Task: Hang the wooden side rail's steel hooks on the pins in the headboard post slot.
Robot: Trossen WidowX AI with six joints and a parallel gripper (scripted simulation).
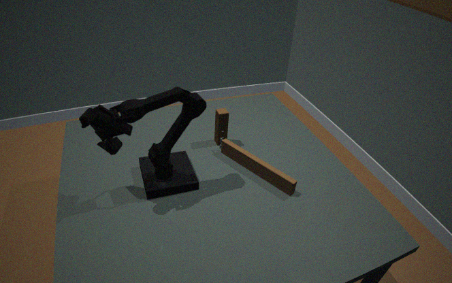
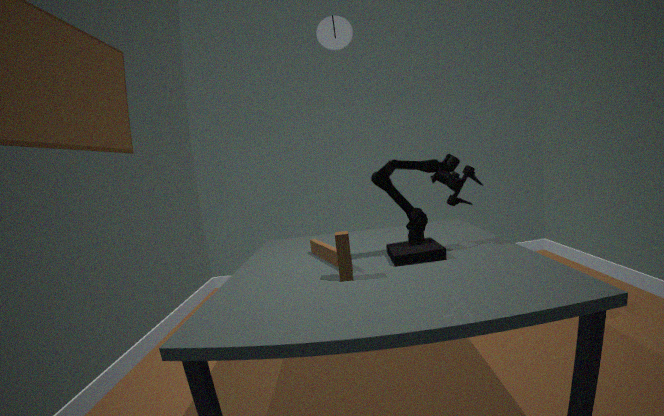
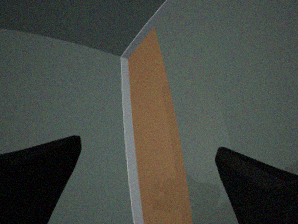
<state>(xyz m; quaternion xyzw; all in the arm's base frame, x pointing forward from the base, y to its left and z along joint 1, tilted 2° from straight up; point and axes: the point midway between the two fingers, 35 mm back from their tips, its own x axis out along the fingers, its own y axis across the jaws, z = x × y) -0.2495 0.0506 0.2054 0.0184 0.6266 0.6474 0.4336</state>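
My gripper tip is 58 cm short of the headboard post, 17 cm to the right of it and 15 cm above it.
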